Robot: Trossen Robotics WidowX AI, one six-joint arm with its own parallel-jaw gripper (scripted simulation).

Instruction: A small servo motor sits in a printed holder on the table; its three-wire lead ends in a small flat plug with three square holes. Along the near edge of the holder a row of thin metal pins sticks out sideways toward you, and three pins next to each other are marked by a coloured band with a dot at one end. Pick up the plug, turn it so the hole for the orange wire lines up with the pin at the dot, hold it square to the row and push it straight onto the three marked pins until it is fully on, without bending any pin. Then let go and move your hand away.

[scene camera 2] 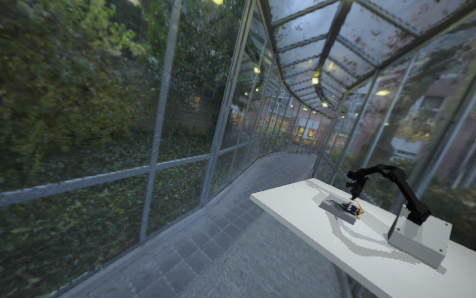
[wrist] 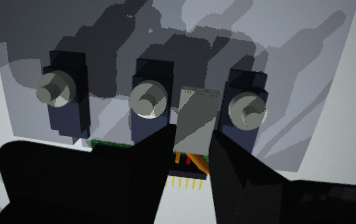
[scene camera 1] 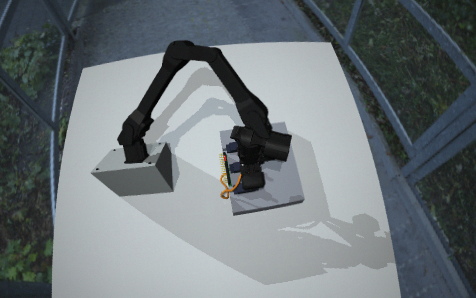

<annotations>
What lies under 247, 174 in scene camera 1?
The gripper.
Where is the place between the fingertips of the gripper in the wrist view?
At 192, 134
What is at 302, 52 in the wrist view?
A grey holder.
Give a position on a grey holder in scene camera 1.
At 283, 187
</annotations>
